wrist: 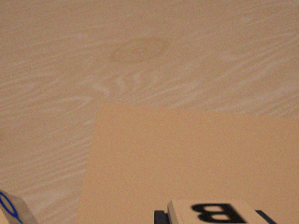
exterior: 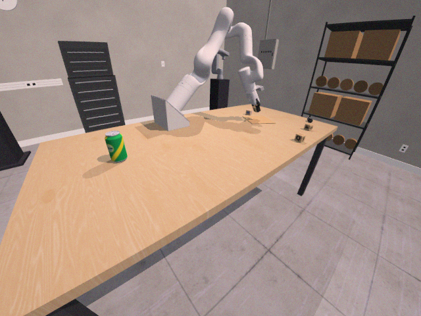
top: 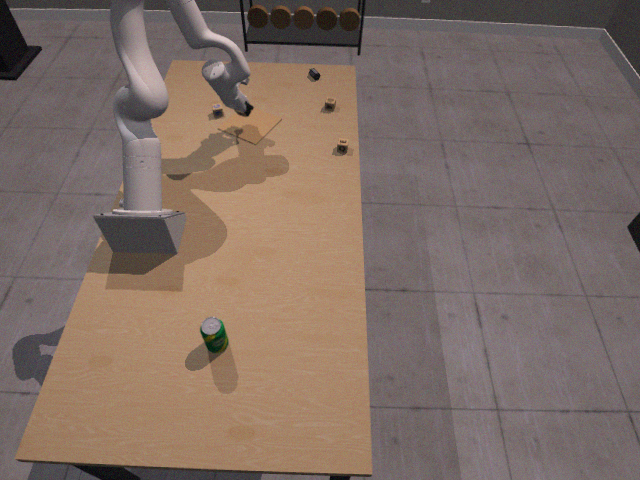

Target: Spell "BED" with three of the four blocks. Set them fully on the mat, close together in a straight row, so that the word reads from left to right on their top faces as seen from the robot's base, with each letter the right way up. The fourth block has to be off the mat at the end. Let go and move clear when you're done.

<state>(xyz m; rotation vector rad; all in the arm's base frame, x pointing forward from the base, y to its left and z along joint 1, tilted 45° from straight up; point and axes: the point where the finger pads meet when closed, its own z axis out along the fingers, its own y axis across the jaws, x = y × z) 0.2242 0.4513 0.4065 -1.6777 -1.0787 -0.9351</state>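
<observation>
My hand is 80 mm above the tan mat, 20 mm to the right of it and 20 mm short of it. Round my hand: green can: 1000 mm to the right, 90 mm ahead, 20 mm below; then wooden letter block: 360 mm ahead, 170 mm to the left, 70 mm below; then small dark object: 410 mm to the left, 270 mm ahead, 70 mm below.
</observation>
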